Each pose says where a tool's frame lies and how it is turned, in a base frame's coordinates. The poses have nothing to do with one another.
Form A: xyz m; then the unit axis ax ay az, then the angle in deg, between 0 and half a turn.
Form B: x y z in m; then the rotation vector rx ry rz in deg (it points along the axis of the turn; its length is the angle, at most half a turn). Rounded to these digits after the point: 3 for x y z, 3 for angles.
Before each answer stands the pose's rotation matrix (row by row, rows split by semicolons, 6 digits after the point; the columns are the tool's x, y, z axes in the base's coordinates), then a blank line. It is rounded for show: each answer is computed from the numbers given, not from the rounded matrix.
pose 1, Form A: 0.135, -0.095, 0.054, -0.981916, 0.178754, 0.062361, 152.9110
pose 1, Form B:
0.932248 -0.360185 -0.034349; -0.303390 -0.829900 0.468210; -0.197149 -0.426067 -0.882949

0.135, -0.095, 0.054, -150.146, 27.333, 9.536
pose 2, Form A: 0.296, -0.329, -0.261, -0.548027, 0.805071, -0.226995, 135.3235
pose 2, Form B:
-0.197191 -0.595332 0.778906; -0.914534 0.397936 0.072623; -0.353190 -0.698016 -0.622921

0.296, -0.329, -0.261, -74.161, 108.945, -30.718
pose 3, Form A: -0.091, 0.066, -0.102, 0.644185, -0.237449, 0.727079, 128.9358
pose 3, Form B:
0.047315 -0.814648 0.578022; 0.316469 -0.536634 -0.782222; 0.947422 0.219937 0.232420

-0.091, 0.066, -0.102, 83.058, -30.616, 93.747
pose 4, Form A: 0.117, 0.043, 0.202, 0.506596, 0.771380, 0.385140, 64.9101
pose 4, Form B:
0.571854 -0.123727 0.810971; 0.573872 0.766752 -0.287684; -0.586220 0.629907 0.509474

0.117, 0.043, 0.202, 32.883, 50.070, 24.999
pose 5, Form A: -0.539, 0.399, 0.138, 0.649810, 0.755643, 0.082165, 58.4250
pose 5, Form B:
0.724769 0.163916 0.669209; 0.303918 0.795629 -0.524032; -0.618339 0.583187 0.526830

-0.539, 0.399, 0.138, 37.965, 44.148, 4.800
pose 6, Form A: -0.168, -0.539, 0.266, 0.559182, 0.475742, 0.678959, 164.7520
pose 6, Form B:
-0.350435 0.344123 0.871077; 0.701252 -0.520103 0.487584; 0.620839 0.781711 -0.059054

-0.168, -0.539, 0.266, 92.126, 78.379, 111.860
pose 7, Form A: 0.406, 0.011, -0.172, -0.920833, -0.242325, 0.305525, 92.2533
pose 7, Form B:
0.841954 -0.073375 -0.534536; 0.537203 0.021713 0.843174; -0.050261 -0.997068 0.057698

0.406, 0.011, -0.172, -84.950, -22.355, 28.186
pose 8, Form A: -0.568, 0.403, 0.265, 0.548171, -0.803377, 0.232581, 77.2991
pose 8, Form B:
0.454286 -0.570454 -0.684256; -0.116674 0.723374 -0.680527; 0.883182 0.388989 0.262062

-0.568, 0.403, 0.265, 42.373, -62.100, 17.978
